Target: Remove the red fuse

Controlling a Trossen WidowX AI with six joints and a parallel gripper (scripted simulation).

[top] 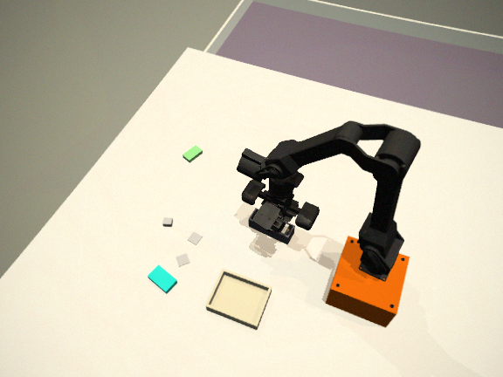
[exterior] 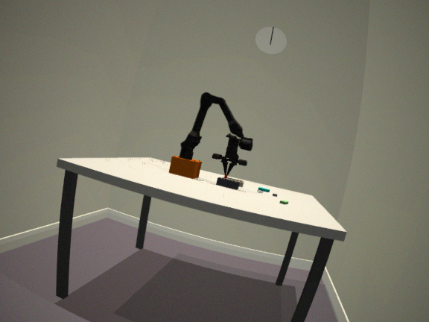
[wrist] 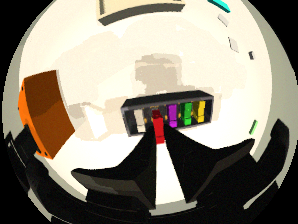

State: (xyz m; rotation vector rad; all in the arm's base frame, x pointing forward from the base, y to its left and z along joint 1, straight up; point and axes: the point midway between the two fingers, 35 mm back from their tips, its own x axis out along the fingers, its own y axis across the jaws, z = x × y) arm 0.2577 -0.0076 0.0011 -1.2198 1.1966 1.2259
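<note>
Now: the tray 10 mm behind my gripper tip, 210 mm to the left of it and 60 mm below it. From my gripper tip the other things lie so: red fuse 10 mm below; grey cube 280 mm ahead, 120 mm to the left, 60 mm below; cyan tile 190 mm ahead, 260 mm to the left, 50 mm below.
</note>
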